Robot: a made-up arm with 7 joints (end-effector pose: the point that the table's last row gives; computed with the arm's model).
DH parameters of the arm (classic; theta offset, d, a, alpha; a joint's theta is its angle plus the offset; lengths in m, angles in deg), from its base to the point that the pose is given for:
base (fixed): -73.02 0 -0.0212 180
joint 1: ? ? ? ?
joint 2: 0 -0.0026 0.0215 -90
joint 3: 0 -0.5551 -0.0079 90
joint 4: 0 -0.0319 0.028 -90
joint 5: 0 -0.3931 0.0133 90
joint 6: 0 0.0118 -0.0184 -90
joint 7: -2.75 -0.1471 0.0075 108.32
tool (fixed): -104.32 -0.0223 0 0
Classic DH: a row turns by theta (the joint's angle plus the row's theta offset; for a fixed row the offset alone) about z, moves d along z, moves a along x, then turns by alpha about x.
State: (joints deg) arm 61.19 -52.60 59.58 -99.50 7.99 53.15 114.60
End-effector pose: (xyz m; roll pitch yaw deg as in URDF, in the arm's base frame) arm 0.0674 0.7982 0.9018 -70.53 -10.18 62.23
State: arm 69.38 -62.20 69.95 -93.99 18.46 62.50 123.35
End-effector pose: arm 0.1808 0.8248 0.8877 -99.04 -16.15 71.70
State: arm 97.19 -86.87 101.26 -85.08 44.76 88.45 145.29
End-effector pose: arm 0.5241 0.7063 0.7837 -157.75 18.89 82.36
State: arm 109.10 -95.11 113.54 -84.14 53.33 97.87 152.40
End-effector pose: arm 0.6349 0.5845 0.7429 -168.92 39.14 74.71
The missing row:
joint 1: -73.02 -0.7578 -0.0024 90
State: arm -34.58 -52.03 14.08 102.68 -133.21 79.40 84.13
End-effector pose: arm -0.0820 -0.0839 1.4578 -118.69 -72.20 126.46
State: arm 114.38 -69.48 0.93 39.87 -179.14 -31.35 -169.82
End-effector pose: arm 0.2023 0.6641 1.4522 31.21 -67.19 113.17
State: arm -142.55 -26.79 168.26 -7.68 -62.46 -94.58 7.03
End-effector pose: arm 0.1801 -0.3212 1.6083 66.60 20.88 -133.22
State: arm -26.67 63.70 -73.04 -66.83 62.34 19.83 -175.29
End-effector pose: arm 0.8415 -0.0749 1.1882 124.21 -10.23 -10.29
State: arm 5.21 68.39 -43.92 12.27 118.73 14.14 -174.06
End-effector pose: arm 1.0503 -0.0233 0.9860 9.54 11.48 -20.97
